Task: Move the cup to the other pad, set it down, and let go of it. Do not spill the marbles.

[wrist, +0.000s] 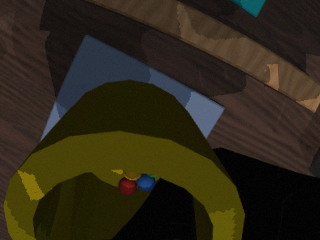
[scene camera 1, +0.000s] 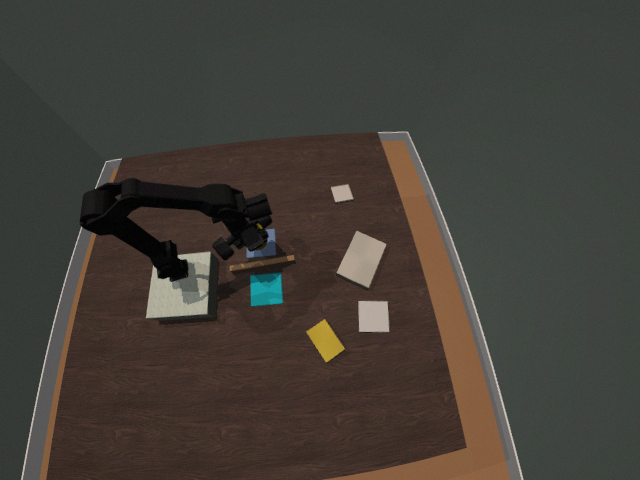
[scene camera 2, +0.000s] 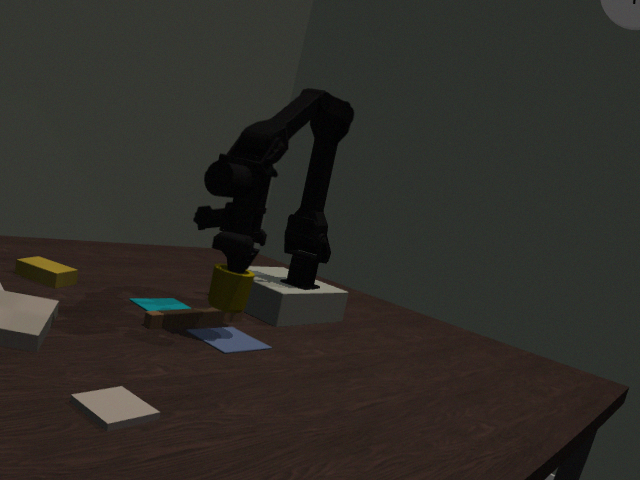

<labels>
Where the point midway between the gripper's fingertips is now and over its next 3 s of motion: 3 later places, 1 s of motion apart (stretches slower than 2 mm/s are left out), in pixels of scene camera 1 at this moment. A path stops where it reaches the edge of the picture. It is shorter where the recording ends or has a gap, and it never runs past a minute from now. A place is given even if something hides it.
The gripper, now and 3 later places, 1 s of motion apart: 249, 243; 251, 258; 252, 275; 253, 288
</labels>
